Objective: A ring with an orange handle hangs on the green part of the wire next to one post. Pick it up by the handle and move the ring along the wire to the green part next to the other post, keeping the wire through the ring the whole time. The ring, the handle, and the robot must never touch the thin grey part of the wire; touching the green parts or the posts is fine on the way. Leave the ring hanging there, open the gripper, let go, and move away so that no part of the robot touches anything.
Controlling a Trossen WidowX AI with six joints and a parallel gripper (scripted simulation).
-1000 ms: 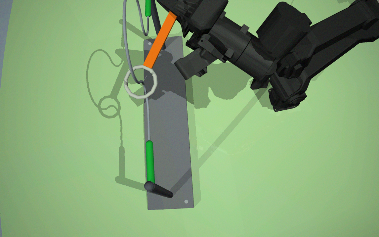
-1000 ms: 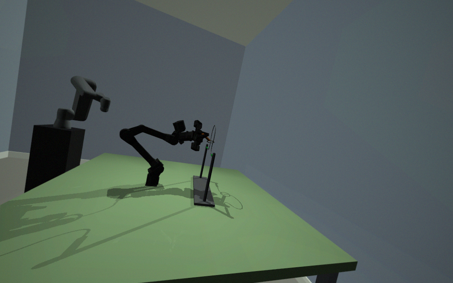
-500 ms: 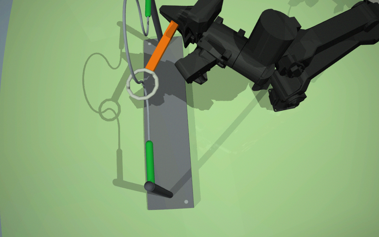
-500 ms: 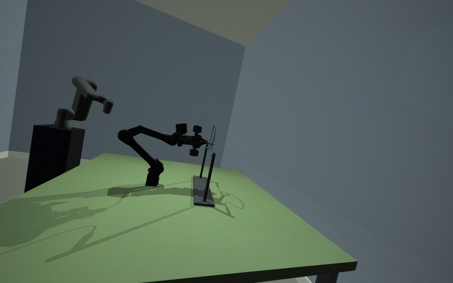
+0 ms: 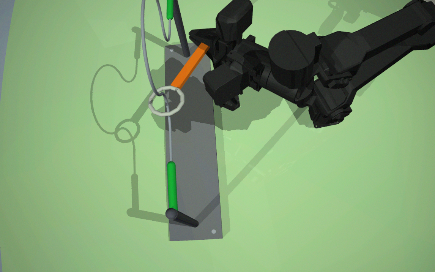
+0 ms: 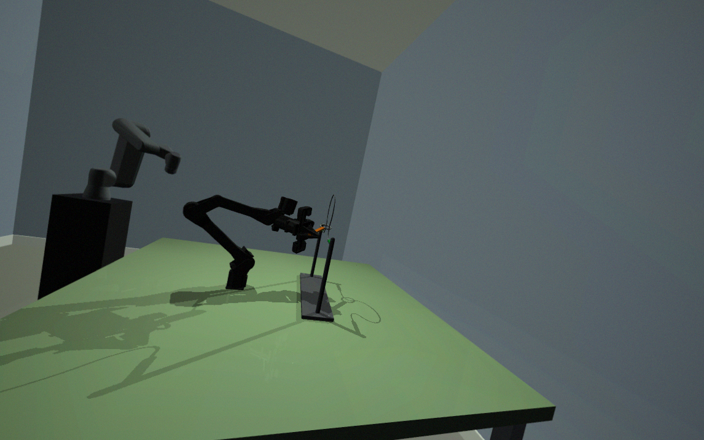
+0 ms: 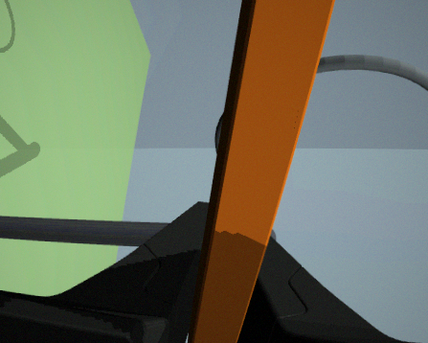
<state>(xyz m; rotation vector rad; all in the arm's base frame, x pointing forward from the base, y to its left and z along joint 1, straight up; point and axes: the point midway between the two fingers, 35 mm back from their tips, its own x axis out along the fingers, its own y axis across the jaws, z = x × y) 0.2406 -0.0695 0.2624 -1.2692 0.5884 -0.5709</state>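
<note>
Right now the ring with orange handle is 2 cm ahead of my gripper tip, 9 cm to the left of it and 2 cm above it.
</note>
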